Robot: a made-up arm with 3 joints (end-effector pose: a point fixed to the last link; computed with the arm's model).
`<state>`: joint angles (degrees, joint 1 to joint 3).
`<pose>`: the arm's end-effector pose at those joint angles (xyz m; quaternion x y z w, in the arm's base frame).
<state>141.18 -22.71 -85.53</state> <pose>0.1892 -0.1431 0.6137 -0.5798 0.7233 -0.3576 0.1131</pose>
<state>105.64 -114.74 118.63</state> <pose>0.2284 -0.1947 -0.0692 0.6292 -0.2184 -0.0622 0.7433</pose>
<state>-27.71 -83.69 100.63</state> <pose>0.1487 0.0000 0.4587 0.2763 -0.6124 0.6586 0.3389</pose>
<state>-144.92 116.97 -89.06</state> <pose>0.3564 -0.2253 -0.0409 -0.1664 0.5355 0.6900 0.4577</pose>
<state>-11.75 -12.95 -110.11</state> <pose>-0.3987 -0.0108 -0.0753 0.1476 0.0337 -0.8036 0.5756</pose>
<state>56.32 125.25 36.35</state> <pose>0.1883 -0.1604 0.0292 -0.6762 0.4504 0.5246 0.2544</pose>
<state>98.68 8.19 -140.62</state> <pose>-0.1828 0.1370 0.6062 -0.7281 0.2111 -0.5937 0.2700</pose>
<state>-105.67 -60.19 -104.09</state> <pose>0.2050 -0.0106 -0.2150 0.7300 -0.1852 -0.1664 0.6365</pose>
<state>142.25 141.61 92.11</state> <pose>-0.3125 -0.3862 0.1320 -0.0120 -0.4359 -0.6967 0.5696</pose>
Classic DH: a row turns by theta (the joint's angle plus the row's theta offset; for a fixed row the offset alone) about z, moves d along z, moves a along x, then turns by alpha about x. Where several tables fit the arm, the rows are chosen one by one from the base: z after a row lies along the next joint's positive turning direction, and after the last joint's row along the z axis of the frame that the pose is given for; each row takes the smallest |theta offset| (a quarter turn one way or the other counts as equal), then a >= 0, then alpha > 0; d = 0 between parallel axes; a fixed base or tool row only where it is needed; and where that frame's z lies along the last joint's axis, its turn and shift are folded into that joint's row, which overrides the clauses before.
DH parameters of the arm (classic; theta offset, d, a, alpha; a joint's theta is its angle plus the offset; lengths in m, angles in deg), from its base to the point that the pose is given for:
base (fixed): 0 0.1875 0 -90
joint 1: 90 -0.1399 0.0928 -90
joint 2: -90 0.0696 0.0959 90
joint 3: 18.39 0 -0.3744 0
tool (fixed): -108.39 -0.1101 0 0

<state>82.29 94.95 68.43</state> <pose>-0.1159 -0.2561 -0.1352 -0.2089 0.6798 0.6872 0.1482</pose>
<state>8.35 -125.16 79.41</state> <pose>0.3113 -0.1344 0.2333 0.7025 -0.5398 0.2437 0.3946</pose>
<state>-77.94 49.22 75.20</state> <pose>0.3130 -0.1453 0.4316 -0.6054 -0.2555 0.2238 0.7198</pose>
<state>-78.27 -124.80 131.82</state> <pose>-0.2853 -0.2897 0.3656 -0.0136 0.7469 -0.5564 0.3639</pose>
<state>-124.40 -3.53 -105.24</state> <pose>0.4139 -0.0579 -0.0665 0.7113 -0.5254 -0.3539 0.3047</pose>
